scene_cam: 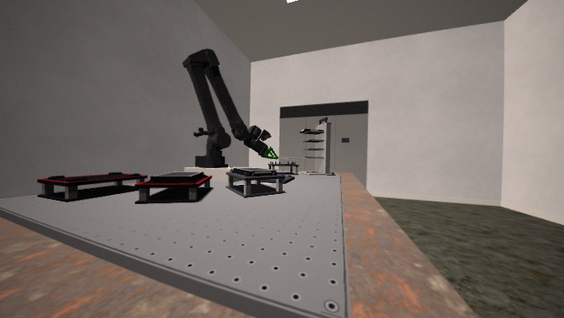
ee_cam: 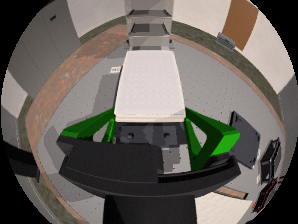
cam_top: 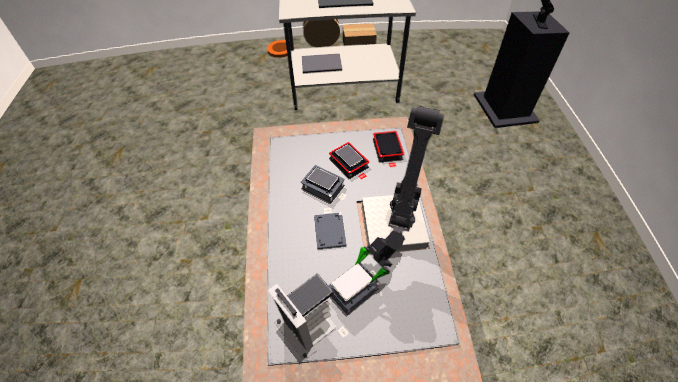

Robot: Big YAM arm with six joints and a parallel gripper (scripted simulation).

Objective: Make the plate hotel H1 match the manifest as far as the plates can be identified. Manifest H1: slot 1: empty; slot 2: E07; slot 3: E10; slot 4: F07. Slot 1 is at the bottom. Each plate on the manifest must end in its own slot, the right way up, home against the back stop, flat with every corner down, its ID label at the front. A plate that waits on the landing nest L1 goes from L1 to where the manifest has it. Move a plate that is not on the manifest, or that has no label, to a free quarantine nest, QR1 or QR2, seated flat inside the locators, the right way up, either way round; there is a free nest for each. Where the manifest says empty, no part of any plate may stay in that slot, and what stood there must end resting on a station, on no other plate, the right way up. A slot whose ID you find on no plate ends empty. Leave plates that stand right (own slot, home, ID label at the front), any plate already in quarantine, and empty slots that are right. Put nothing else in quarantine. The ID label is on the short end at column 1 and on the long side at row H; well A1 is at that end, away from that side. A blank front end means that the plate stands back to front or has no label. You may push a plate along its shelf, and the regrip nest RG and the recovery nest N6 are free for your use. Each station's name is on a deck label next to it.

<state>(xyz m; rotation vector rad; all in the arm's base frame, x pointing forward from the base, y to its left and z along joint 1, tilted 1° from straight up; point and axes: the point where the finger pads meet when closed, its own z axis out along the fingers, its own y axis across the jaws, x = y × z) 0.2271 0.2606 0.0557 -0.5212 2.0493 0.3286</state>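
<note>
Now: the white plate 50 mm ahead of my hand and 30 mm to the left of it. Round my hand: plate hotel H1 (280 mm ahead, 160 mm to the left, 60 mm above); then N6 deck label (360 mm to the right, 100 mm below, 80 mm ahead); then H1 deck label (180 mm to the left, 110 mm ahead, 100 mm below).
</note>
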